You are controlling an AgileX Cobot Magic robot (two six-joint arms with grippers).
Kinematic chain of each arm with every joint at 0, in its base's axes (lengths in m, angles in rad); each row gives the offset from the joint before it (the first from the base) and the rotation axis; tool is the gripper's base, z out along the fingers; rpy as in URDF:
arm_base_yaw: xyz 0 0 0.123 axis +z
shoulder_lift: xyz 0 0 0 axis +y
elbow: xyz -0.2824 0 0.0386 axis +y
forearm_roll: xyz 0.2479 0 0.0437 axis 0.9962 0 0.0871
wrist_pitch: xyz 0 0 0 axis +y
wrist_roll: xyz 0.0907 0 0.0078 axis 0.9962 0 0.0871
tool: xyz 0 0 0 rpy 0 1.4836 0
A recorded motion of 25 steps. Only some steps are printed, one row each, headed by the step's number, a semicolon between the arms.
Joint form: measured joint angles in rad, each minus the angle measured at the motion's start. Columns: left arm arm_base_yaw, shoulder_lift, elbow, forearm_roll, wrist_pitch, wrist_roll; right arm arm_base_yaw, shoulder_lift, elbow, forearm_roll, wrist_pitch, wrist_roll.
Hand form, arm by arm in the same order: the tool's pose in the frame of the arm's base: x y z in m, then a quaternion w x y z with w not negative. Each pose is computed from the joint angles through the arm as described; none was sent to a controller.
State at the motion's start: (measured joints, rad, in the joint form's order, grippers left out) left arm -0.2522 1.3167 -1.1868 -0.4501 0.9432 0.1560; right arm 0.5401 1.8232 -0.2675 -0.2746 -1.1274 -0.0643
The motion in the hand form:
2: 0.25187 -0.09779 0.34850 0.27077 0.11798 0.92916 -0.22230; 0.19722 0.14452 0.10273 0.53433 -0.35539 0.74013 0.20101
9: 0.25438 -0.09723 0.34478 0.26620 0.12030 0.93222 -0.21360; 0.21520 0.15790 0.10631 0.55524 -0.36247 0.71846 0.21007
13: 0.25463 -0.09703 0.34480 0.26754 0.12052 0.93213 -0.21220; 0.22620 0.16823 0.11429 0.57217 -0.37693 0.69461 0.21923
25: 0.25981 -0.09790 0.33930 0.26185 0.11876 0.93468 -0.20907; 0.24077 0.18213 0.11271 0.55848 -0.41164 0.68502 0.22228
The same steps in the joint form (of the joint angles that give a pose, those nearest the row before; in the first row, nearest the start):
2: 0.0000 0.0000 0.0000 0.0037 0.0000 0.0000; 0.0000 0.0381 -0.0215 -0.0024 -0.0052 0.0014
9: 0.0000 0.0107 0.0010 0.0212 0.0002 0.0000; 0.0000 0.0699 -0.1061 -0.0298 -0.0113 0.0021
13: 0.0000 0.0107 0.0010 0.0242 -0.0024 0.0000; 0.0000 0.0699 -0.1657 -0.0719 -0.0044 0.0021
25: 0.0000 0.0317 0.0010 0.0281 -0.0107 0.0000; 0.0000 0.0991 -0.2560 -0.1483 0.0765 0.0117

